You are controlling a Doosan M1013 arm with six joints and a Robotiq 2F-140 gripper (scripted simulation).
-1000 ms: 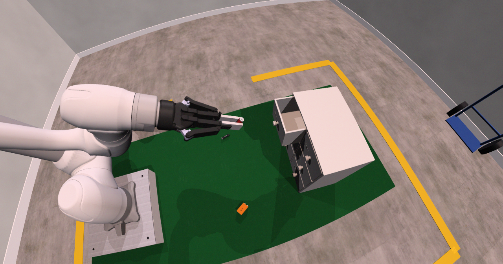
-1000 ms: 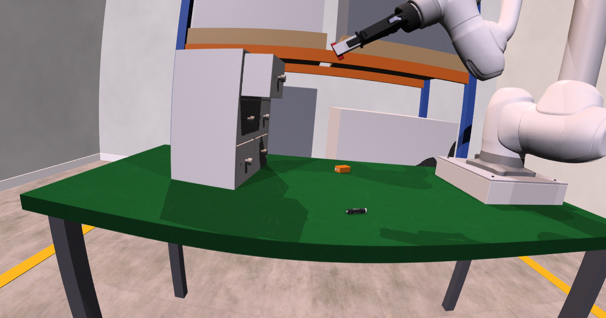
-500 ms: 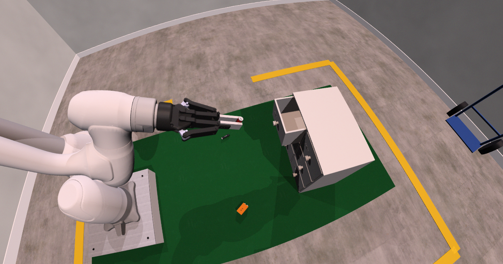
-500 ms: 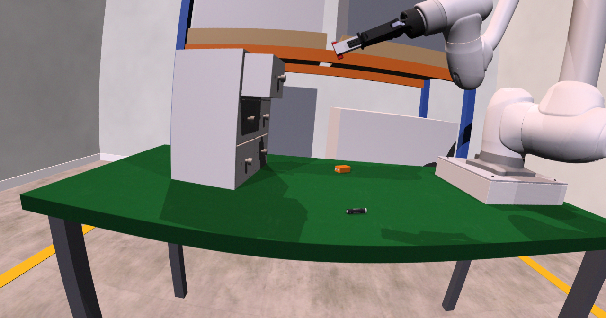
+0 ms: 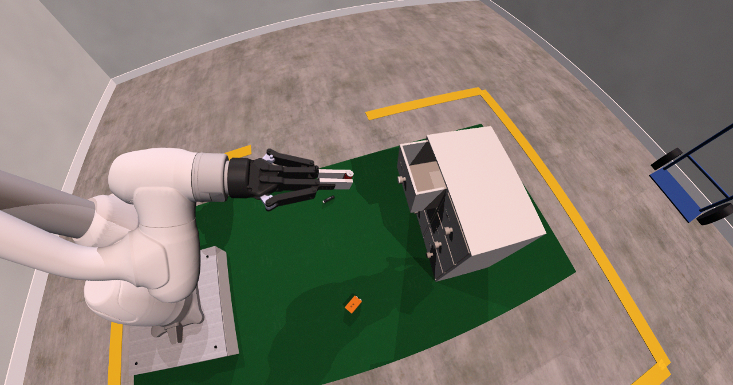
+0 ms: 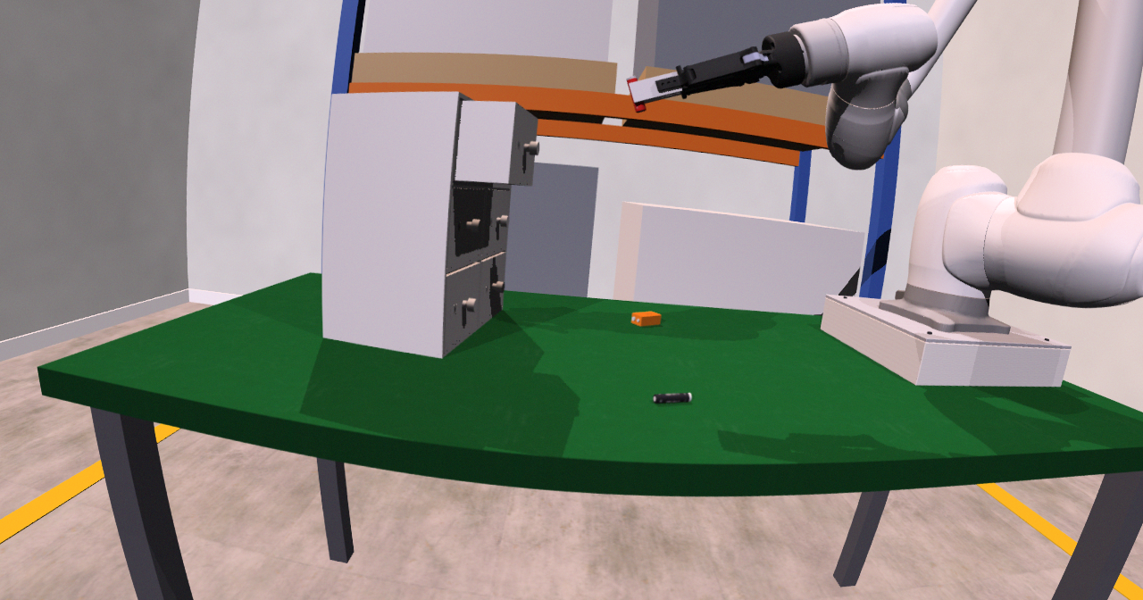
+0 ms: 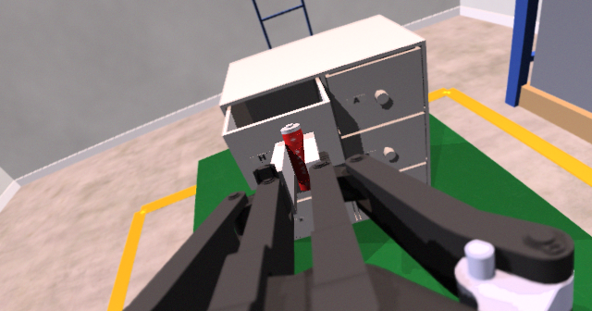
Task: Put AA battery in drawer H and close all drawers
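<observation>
Now: the drawer marked H 24 cm ahead of my hand, 12 cm below it and 3 cm to the right of it. From my hand the other things lie so: black AA battery: 36 cm below, 16 cm to the left, 2 cm behind; then red cylinder: 2 cm ahead, 1 cm to the right, 1 cm below; then orange block: 36 cm below, 20 cm to the right, 6 cm behind.
</observation>
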